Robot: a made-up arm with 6 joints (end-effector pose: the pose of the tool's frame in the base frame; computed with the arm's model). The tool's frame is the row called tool. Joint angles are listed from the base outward.
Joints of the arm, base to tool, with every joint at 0 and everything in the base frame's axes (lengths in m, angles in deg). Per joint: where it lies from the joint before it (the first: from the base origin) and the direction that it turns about. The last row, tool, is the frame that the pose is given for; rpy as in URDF.
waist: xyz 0 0 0.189 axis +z
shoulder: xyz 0 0 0 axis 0.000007 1 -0.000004
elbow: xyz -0.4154 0 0.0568 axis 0.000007 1 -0.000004
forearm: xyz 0.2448 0 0.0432 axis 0.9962 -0.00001 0.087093
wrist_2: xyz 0 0 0 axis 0.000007 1 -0.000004
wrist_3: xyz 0.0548 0 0.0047 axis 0.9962 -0.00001 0.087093
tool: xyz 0 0 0 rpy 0 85 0
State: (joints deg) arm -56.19 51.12 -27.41 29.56 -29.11 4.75
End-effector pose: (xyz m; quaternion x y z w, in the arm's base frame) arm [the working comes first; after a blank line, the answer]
Working (the frame after each row of the table, in the pose's form):
after waist: 0.0000 0.0000 0.1890 0.0000 0.0000 -0.4709 0.8822
after shoulder: 0.0000 0.0000 0.1890 0.2032 0.3806 -0.4248 0.7958
after elbow: -0.1205 0.1799 0.5480 0.0967 0.1812 -0.4609 0.8634
after forearm: 0.0139 -0.0208 0.4891 0.3170 0.0559 -0.4725 0.8204
after wrist_2: 0.0139 -0.0208 0.4891 0.1881 -0.1520 -0.5370 0.8082
after wrist_3: 0.0325 -0.0721 0.4957 0.2207 -0.1747 -0.5274 0.8016

0.0325 -0.0721 0.4957 0.5190 0.4128 -0.2397 0.7091
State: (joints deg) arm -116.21 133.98 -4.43 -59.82 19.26 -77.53
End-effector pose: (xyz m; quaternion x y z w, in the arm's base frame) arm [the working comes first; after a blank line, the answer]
Working (the frame after each row of the table, in the pose's form):
after waist: 0.0000 0.0000 0.1890 0.0000 0.0000 -0.8490 0.5284
after shoulder: 0.0000 0.0000 0.1890 0.7815 0.4863 -0.3319 0.2065
after elbow: -0.1455 -0.2955 0.4485 0.7681 0.4780 -0.3618 0.2252
after forearm: -0.0913 -0.1855 0.2322 0.5332 0.6274 -0.0860 0.5610
after wrist_2: -0.0913 -0.1855 0.2322 0.5400 0.7124 0.0044 0.4481
after wrist_3: -0.0891 -0.1454 0.1947 0.1027 0.5822 0.4234 0.6865

-0.0891 -0.1454 0.1947 -0.2103 0.8930 0.3815 0.1128
